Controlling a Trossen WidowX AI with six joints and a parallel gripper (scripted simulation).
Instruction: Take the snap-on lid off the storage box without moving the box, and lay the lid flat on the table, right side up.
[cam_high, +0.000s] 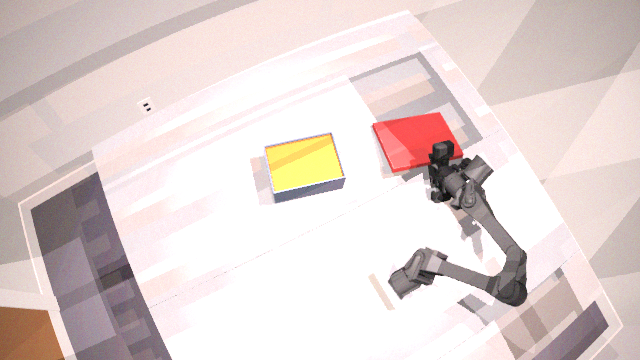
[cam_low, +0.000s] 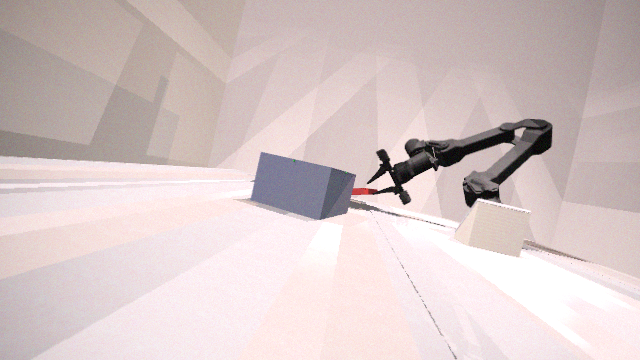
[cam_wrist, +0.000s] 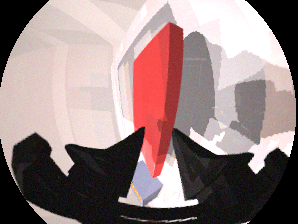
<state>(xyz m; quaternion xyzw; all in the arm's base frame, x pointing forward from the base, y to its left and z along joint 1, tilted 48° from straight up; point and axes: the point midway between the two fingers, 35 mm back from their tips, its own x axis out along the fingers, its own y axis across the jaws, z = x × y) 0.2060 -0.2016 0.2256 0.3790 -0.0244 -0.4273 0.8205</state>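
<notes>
Right now my gripper tip is 7 cm short of the red lid, 3 cm to the left of it and 3 cm above it. From my gripper tip the other things lie so: blue-grey storage box 32 cm to the left, 20 cm ahead, 2 cm below.
</notes>
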